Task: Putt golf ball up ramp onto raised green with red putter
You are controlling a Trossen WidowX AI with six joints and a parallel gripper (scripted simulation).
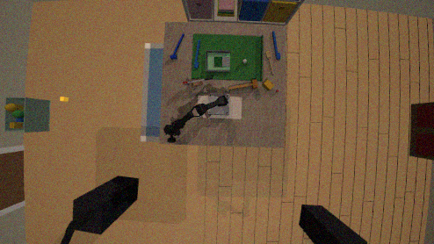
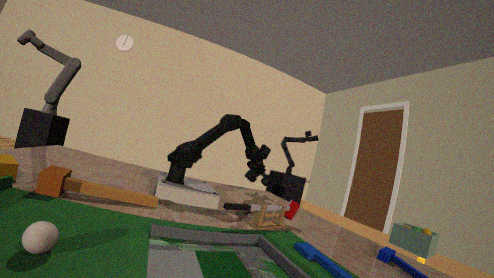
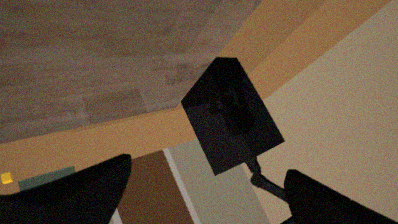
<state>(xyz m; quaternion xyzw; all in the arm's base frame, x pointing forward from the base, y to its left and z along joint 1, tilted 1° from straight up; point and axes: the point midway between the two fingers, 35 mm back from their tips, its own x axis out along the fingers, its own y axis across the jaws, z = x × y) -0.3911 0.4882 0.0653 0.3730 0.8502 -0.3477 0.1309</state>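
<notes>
My gripper tip is now 590 mm short of the red putter, 230 mm to the left of it and 30 mm above it. Also, from my gripper tip: small wooden stand: 590 mm ahead, 210 mm to the right, 50 mm below; white golf ball: 860 mm ahead, 680 mm to the right, 60 mm below; yellow block: 640 mm ahead, 940 mm to the right, 60 mm below.
</notes>
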